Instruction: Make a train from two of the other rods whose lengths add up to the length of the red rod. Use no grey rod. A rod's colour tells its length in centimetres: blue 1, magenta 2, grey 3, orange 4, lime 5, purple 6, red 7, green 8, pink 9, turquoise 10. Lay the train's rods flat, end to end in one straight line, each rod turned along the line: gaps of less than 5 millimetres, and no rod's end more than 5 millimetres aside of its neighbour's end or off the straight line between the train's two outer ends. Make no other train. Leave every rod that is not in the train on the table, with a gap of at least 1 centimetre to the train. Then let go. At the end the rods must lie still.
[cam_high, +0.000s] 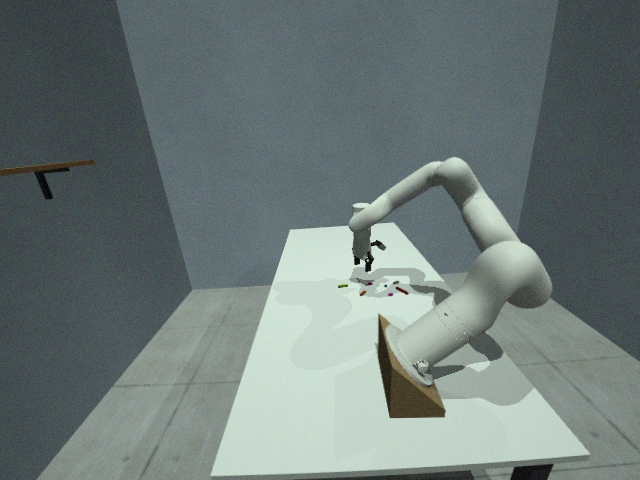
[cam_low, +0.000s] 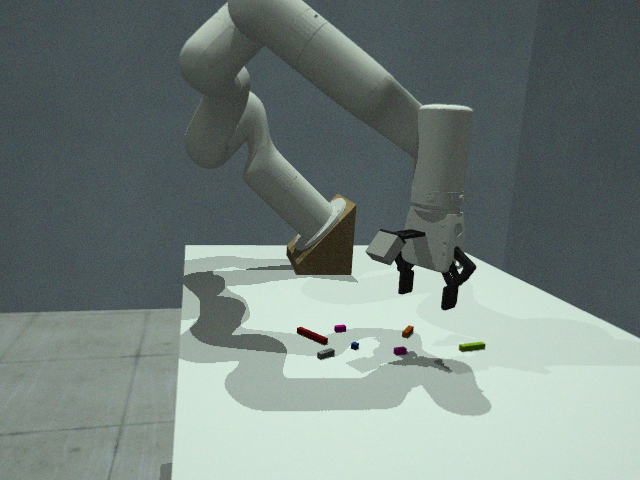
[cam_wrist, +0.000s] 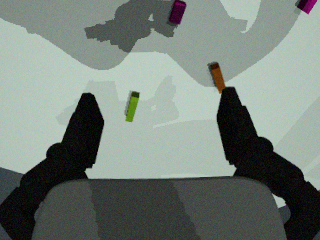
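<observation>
Now: hand 10 cm to the right of the lime rod, 10 cm above it and 1 cm past it. From my hand the other things lie so: grey rod (17 cm to the right, 10 cm below, 1 cm ahead); then orange rod (10 cm below, 9 cm behind, 1 cm to the left); then blue rod (11 cm to the right, 10 cm below, 3 cm behind).
</observation>
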